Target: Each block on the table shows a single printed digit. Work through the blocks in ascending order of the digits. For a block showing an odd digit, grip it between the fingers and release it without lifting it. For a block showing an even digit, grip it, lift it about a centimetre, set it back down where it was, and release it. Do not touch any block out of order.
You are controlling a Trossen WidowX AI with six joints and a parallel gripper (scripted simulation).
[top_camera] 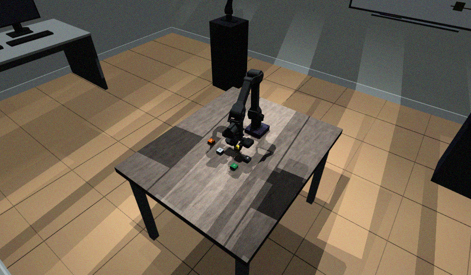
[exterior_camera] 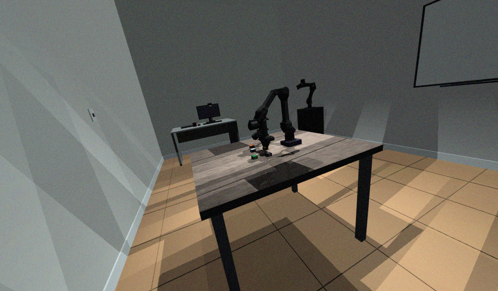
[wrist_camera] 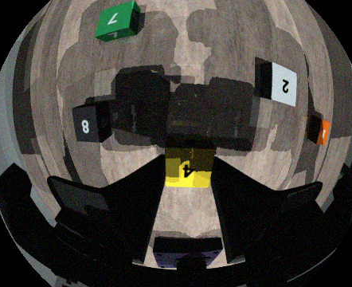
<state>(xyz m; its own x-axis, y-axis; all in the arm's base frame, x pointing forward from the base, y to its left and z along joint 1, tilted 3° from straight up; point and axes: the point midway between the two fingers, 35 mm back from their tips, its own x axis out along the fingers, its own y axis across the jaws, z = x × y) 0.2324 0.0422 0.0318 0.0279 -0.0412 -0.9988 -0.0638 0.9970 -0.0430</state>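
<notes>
Right now the green block is 11 cm ahead of my gripper tip, 7 cm to the left of it and 1 cm below it. From my gripper tip the other things lie so: white block (7 cm ahead, 7 cm to the right, 1 cm below); black block (2 cm ahead, 9 cm to the left, 1 cm below); yellow block (right at my gripper tip).
</notes>
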